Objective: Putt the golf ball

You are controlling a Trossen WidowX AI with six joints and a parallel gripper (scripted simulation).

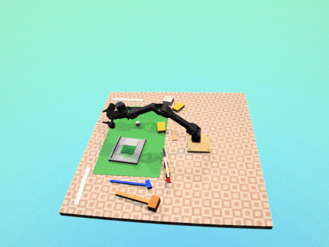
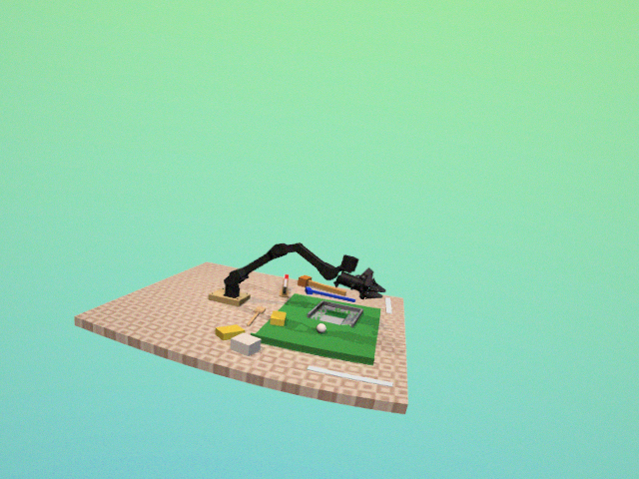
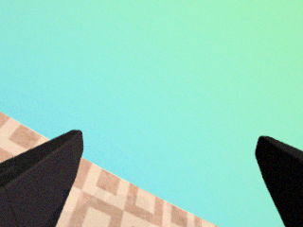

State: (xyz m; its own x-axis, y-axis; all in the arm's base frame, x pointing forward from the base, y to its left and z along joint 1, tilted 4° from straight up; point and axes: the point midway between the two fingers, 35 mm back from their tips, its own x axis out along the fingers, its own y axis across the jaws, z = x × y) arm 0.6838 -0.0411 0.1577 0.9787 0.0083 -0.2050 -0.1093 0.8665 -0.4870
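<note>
Now: the red putter 530 mm behind my gripper tip, 320 mm to the left of it and 130 mm below it. Also, from my gripper tip: blue mallet: 440 mm to the left, 310 mm behind, 180 mm below; then beige block: 450 mm behind, 440 mm to the right, 170 mm below; then white golf ball: 230 mm behind, 170 mm below, 120 mm to the right.
</note>
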